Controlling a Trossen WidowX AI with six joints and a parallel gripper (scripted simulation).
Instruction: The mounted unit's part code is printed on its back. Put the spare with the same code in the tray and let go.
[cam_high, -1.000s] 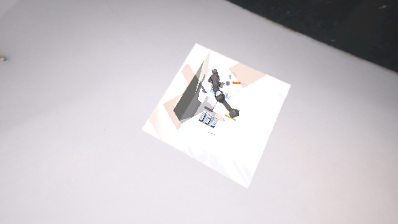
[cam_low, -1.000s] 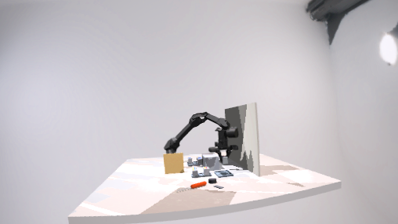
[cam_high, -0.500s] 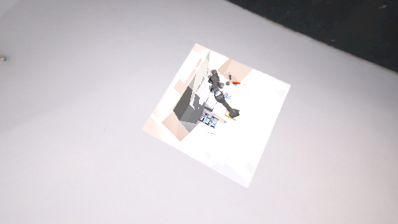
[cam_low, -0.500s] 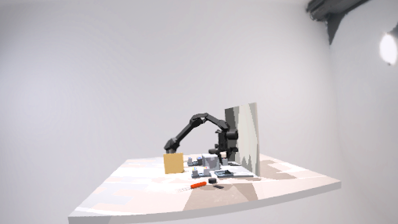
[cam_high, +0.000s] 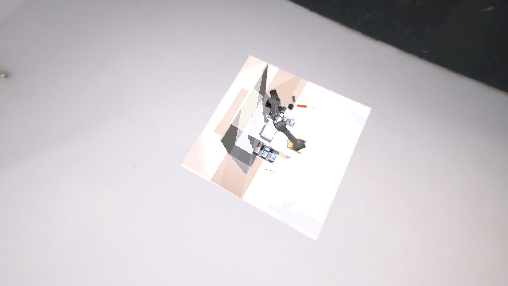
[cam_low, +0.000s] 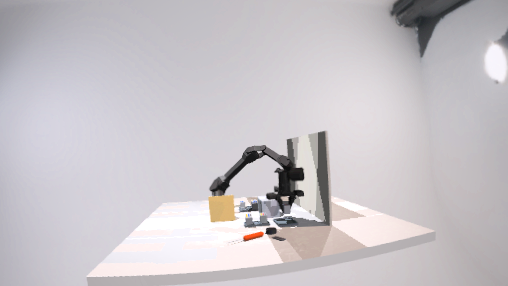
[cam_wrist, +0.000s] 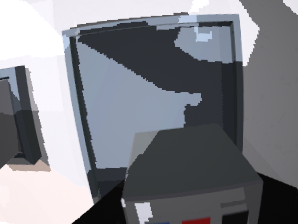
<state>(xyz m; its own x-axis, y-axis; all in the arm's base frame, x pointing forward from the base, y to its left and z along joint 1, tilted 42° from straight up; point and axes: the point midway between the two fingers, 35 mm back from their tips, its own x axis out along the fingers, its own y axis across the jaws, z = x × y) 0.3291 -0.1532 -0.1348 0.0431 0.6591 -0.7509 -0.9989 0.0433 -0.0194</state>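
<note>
My gripper tip is 60 mm above the blue tray and 10 mm past it. Also, from my gripper tip: grey panel 190 mm to the left, 190 mm ahead, 170 mm above; black puck 130 mm to the right, 110 mm behind, 50 mm below; grey mounted unit 210 mm to the left, 40 mm behind, 10 mm below.
</note>
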